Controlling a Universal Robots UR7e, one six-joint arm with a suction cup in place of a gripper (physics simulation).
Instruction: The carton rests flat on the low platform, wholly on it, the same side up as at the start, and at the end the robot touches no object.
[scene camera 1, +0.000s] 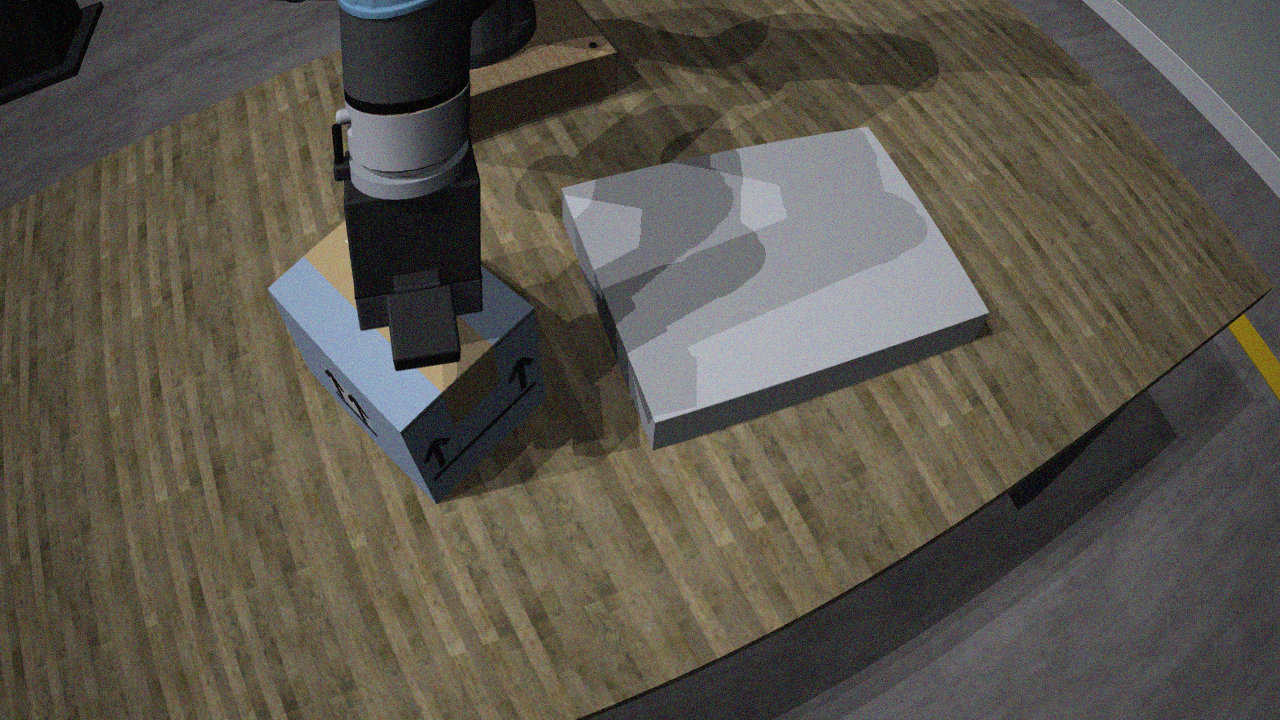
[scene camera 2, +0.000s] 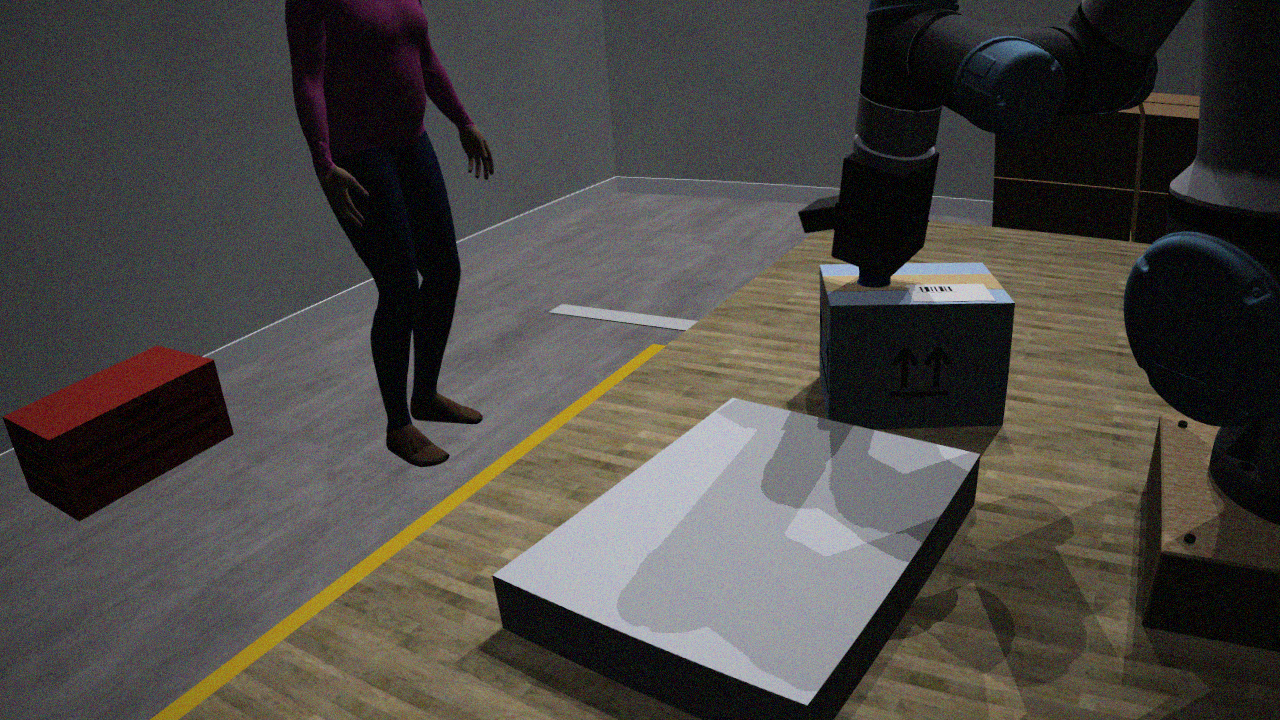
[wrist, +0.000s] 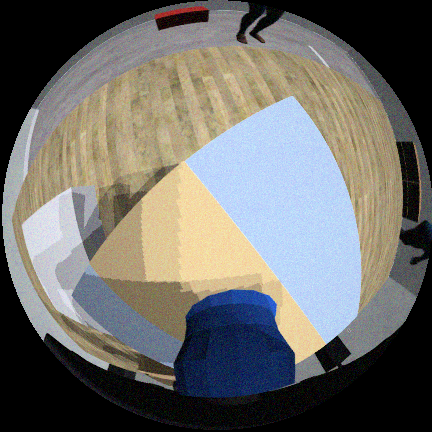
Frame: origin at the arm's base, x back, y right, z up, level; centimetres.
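Seen in the pictures: hand, its tool point: (scene camera 2: 871, 293) (wrist: 230, 295).
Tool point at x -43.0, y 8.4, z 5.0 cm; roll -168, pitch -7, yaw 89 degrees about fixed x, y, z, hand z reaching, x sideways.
Observation:
Pixels of each thing's top centre, then the offset from my tool point to it.
- blue-and-tan carton, centre of its top: (wrist: 271, 346) (scene camera 1: 388, 296) (scene camera 2: 912, 282) dx +3.6, dy +1.9, dz +1.3 cm
- low grey-white platform, centre of its top: (scene camera 2: 761, 513) (scene camera 1: 784, 245) (wrist: 53, 277) dx +6.2, dy -30.4, dz -6.8 cm
The blue-and-tan carton (scene camera 1: 354, 343) (scene camera 2: 921, 358) (wrist: 280, 200) stands upright beside the low grey-white platform (scene camera 1: 832, 331) (scene camera 2: 581, 555) (wrist: 45, 235), not over it. Its arrows point up and its label faces up. My suction cup (scene camera 2: 874, 280) (wrist: 231, 295) touches the carton's top, to one side of the label, and is shut on it. In scene camera 1 the cup is hidden behind the tool. The carton's underside is at or very near the table; a small gap cannot be ruled out.
The wooden base block (scene camera 1: 546, 98) (scene camera 2: 1208, 582) stands behind the arm. Beyond the table are a person (scene camera 2: 380, 89) (wrist: 257, 22), a red box (scene camera 2: 116, 402) (wrist: 182, 19) and dark brown boxes (scene camera 2: 1065, 170) (wrist: 410, 180). Arm shadows fall on the platform.

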